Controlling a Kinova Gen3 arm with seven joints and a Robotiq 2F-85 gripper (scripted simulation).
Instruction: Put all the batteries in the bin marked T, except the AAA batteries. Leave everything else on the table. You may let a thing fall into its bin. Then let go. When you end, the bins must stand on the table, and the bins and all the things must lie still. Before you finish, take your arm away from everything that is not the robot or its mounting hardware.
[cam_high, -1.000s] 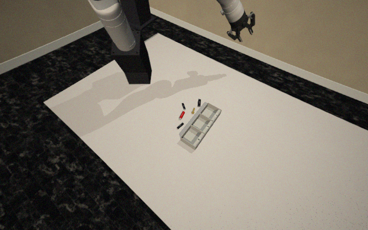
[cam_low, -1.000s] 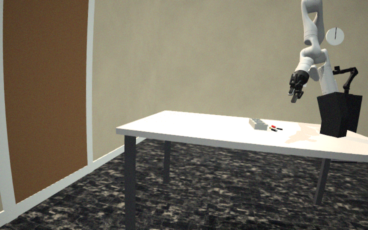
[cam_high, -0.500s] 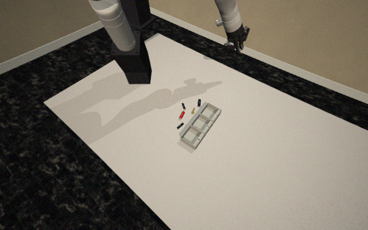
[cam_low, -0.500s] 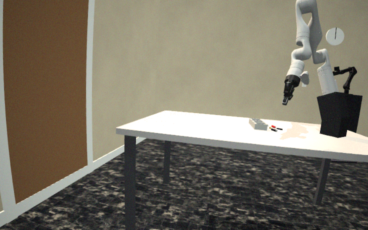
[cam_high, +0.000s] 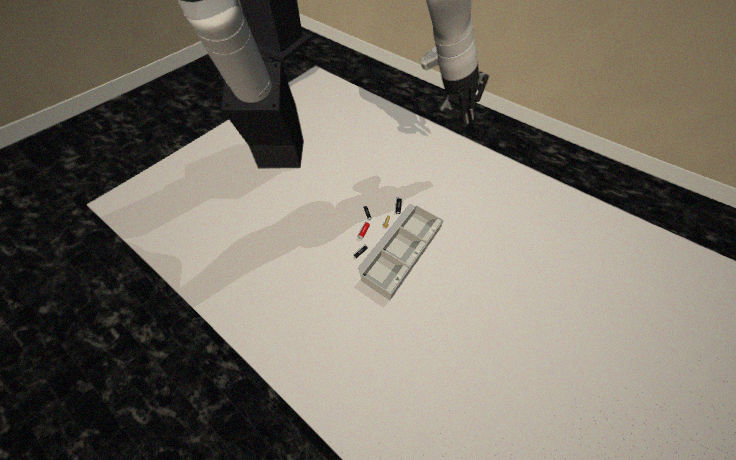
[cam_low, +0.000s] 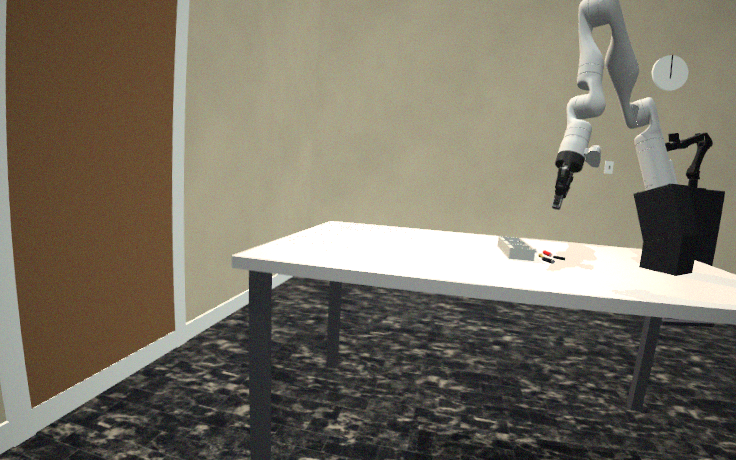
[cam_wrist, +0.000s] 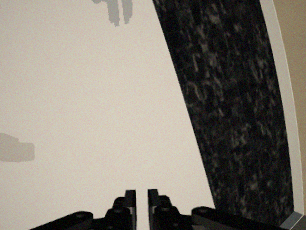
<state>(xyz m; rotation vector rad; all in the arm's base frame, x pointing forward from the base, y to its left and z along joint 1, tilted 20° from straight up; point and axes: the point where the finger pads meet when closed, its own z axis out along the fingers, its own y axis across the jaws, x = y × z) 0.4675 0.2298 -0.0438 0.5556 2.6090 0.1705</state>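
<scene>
The tray is 320 mm to the right of my hand and 190 mm below it. Also, from my hand: yellow piece (80 mm behind, 260 mm to the right, 200 mm below); then black battery (100 mm behind, 370 mm to the right, 200 mm below); then red battery (120 mm behind, 310 mm to the right, 200 mm below).
</scene>
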